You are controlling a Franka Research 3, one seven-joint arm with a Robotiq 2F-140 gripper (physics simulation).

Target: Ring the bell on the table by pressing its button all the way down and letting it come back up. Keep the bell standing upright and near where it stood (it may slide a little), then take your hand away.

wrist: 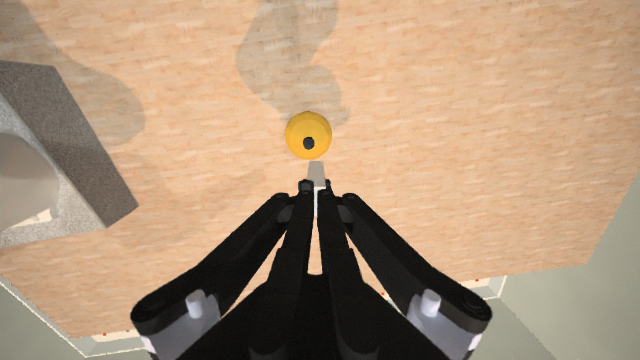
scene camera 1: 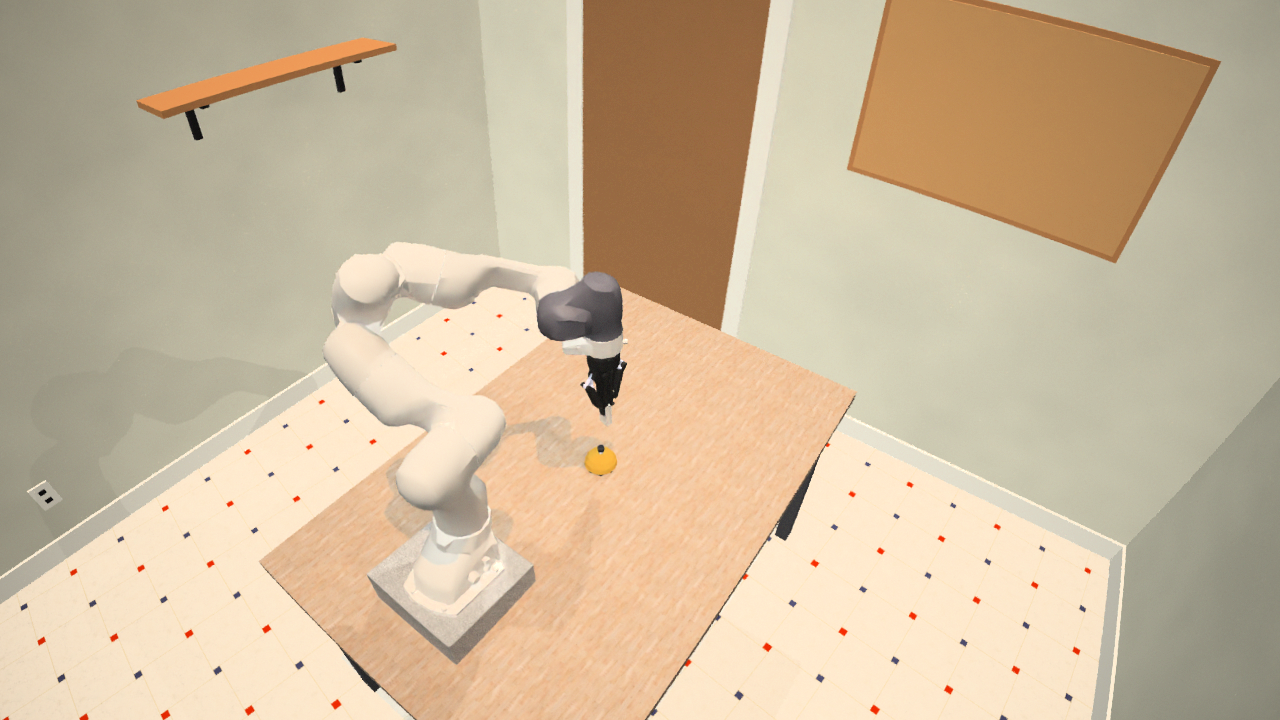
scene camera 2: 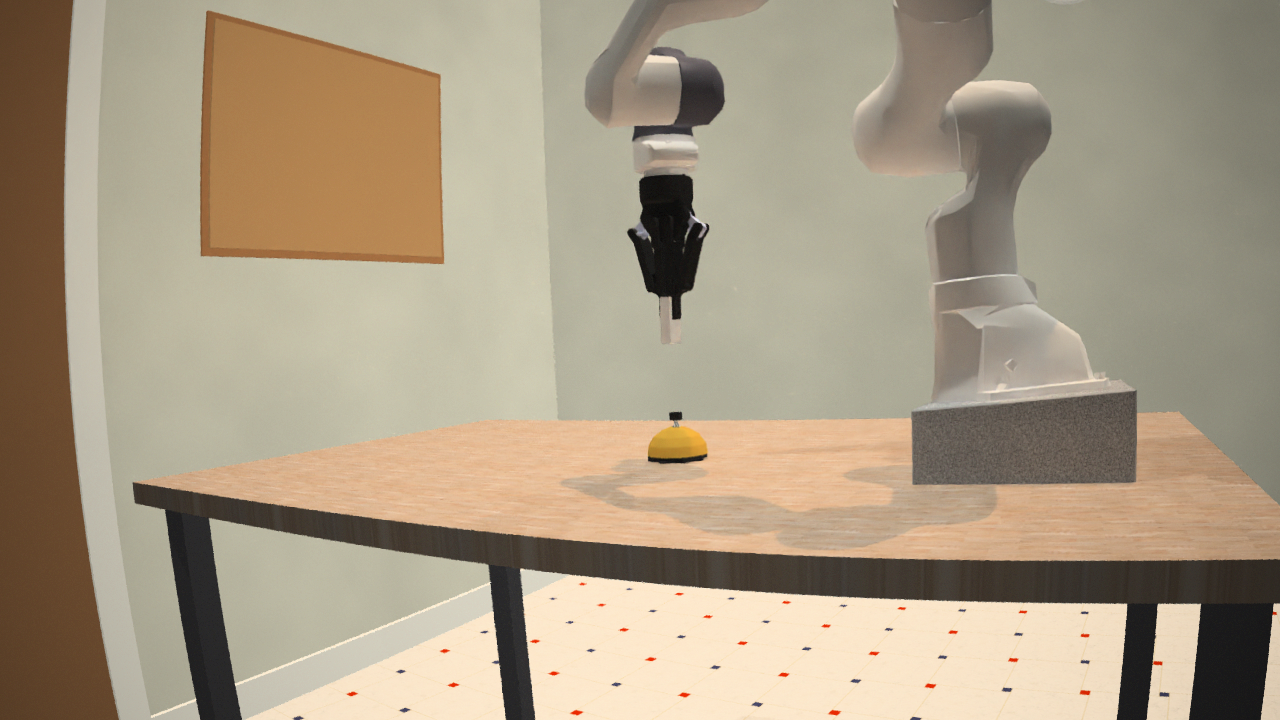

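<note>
A yellow dome bell (scene camera 1: pixel 600 462) (scene camera 2: pixel 677 445) (wrist: pixel 300 127) stands upright on the wooden table (scene camera 1: pixel 698 429) (scene camera 2: pixel 375 483) (wrist: pixel 450 125). Its small black button (scene camera 1: pixel 600 448) (scene camera 2: pixel 675 415) (wrist: pixel 308 143) stands up on top, with a bit of its stem showing under it in the second scene view. My gripper (scene camera 1: pixel 605 417) (scene camera 2: pixel 670 338) (wrist: pixel 315 172) points down and is shut with nothing between its fingers. It hangs above the bell, with a clear gap between the fingertips and the button.
The arm's grey base block (scene camera 1: pixel 452 626) (scene camera 2: pixel 1024 443) (wrist: pixel 85 145) stands on the table, to the right of the bell in the second scene view. The arm's shadow falls on the table beside the bell. A shelf (scene camera 1: pixel 268 76) and a framed board (scene camera 1: pixel 1029 125) (scene camera 2: pixel 322 147) are on the walls.
</note>
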